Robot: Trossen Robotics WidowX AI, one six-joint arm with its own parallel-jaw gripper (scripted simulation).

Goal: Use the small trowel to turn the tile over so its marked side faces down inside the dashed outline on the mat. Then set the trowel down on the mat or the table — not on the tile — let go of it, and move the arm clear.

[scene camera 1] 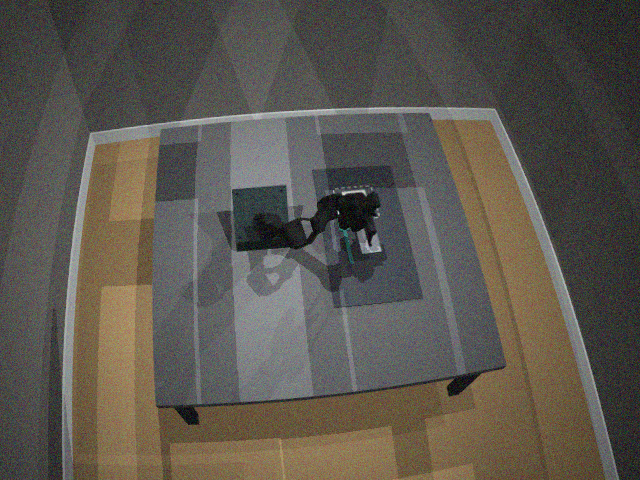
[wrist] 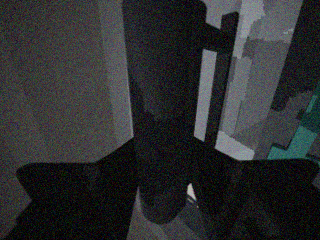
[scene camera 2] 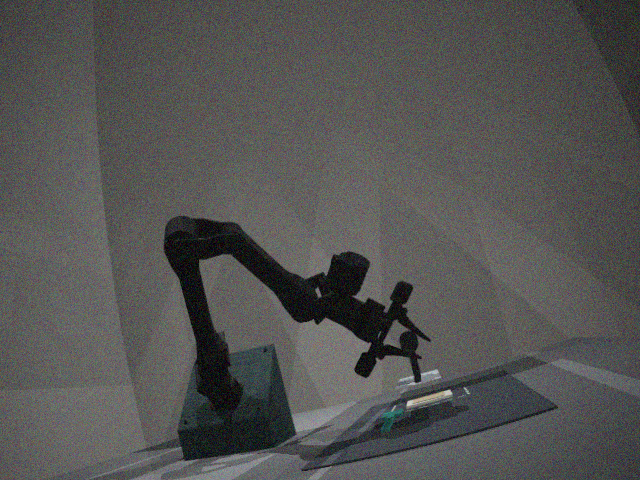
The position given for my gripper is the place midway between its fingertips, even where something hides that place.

Observation:
My gripper (scene camera 2: 426, 349) carries a trowel (scene camera 2: 409, 342). Also in view: a dark mat (scene camera 2: 499, 397).
My gripper also shows in scene camera 1 (scene camera 1: 372, 217) and in the wrist view (wrist: 163, 135). The dark mat shows as well in scene camera 1 (scene camera 1: 391, 275).

